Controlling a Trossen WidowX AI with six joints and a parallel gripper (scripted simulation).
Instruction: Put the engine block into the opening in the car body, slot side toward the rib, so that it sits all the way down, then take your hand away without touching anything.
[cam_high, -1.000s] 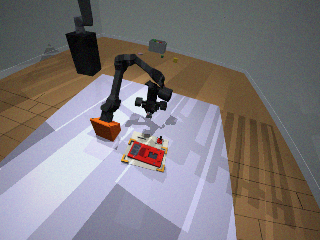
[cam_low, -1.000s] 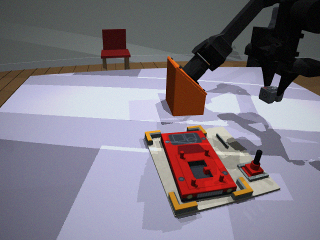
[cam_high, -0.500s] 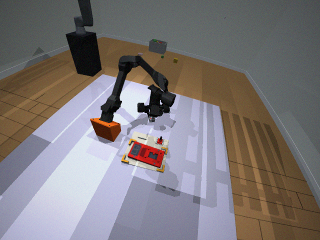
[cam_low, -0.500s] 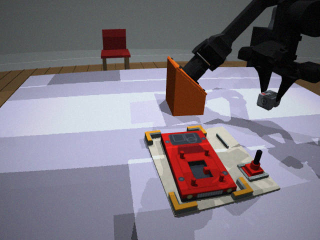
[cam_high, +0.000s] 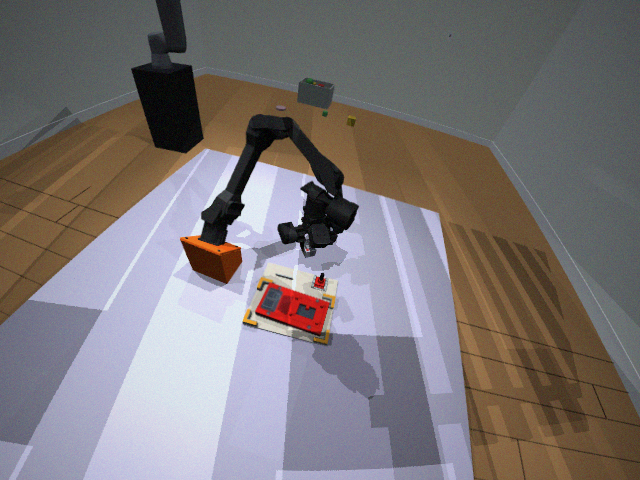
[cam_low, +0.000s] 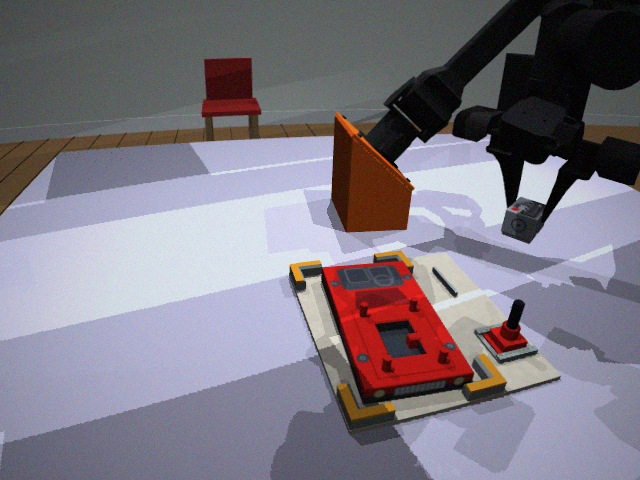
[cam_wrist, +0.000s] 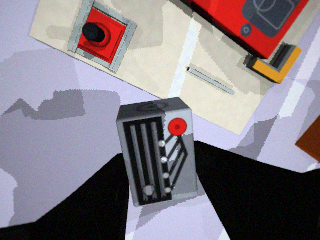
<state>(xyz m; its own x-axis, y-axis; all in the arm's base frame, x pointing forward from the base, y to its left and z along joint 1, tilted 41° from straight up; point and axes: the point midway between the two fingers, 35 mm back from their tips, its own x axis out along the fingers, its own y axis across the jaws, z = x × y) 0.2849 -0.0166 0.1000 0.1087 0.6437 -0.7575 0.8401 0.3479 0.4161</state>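
The black post is 70 mm ahead of my gripper tip, 40 mm to the right of it and 90 mm below it. Round my gripper tip: grey engine block (10 mm below).
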